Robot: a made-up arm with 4 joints.
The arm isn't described. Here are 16 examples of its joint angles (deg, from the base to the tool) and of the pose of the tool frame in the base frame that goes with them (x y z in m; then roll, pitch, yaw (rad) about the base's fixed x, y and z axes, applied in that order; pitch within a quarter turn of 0, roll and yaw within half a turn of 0).
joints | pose
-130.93 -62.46 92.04 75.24 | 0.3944 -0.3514 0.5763 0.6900 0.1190 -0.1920
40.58 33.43 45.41 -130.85 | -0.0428 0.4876 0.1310 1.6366 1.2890 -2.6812
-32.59 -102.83 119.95 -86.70 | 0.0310 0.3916 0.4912 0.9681 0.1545 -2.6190
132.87 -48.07 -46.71 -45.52 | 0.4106 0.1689 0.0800 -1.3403 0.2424 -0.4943
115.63 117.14 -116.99 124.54 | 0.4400 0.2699 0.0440 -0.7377 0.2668 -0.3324
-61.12 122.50 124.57 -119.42 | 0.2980 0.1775 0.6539 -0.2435 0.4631 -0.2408
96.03 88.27 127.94 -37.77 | 0.3821 0.0805 -0.3451 2.5292 -0.2974 1.0123
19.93 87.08 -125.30 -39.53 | 0.3742 -0.0496 0.2936 -1.0282 -1.0642 -2.9881
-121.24 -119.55 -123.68 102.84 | -0.2014 -0.1043 0.0900 2.6134 -0.1551 -2.2186
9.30 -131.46 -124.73 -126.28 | -0.0048 -0.0074 0.4033 1.0395 -0.0790 -0.4711
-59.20 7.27 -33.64 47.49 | 0.3193 -0.3233 0.2160 1.6441 0.7626 -0.0550
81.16 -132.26 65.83 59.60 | 0.2654 -0.1972 -0.3553 -2.8776 -0.2117 -1.3206
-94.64 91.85 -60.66 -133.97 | 0.0791 0.0045 -0.0274 -2.8268 -0.4216 2.2952
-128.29 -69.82 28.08 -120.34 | 0.5025 -0.3437 0.2434 -1.3730 -0.4014 -2.2187
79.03 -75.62 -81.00 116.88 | 0.0567 -0.1199 0.3180 -0.1183 -0.1797 2.9487
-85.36 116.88 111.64 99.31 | 0.0545 -0.0898 0.7529 0.1324 -0.3231 2.4746
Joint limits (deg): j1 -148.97..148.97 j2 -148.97..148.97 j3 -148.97..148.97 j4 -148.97..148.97
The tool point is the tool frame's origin. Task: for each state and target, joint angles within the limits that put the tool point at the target. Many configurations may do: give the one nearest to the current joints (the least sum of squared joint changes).
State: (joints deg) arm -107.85 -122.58 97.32 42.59
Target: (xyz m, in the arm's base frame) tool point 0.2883 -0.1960 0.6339
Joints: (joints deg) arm -138.98 -123.57 63.26 36.31
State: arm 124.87 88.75 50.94 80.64
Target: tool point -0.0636 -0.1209 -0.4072
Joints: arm 124.79 86.59 81.74 86.67
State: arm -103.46 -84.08 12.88 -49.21
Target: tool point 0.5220 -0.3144 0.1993
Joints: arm -140.18 -61.39 13.77 -45.52
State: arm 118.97 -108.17 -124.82 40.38
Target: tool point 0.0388 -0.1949 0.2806
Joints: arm 107.38 -61.33 -118.56 39.07
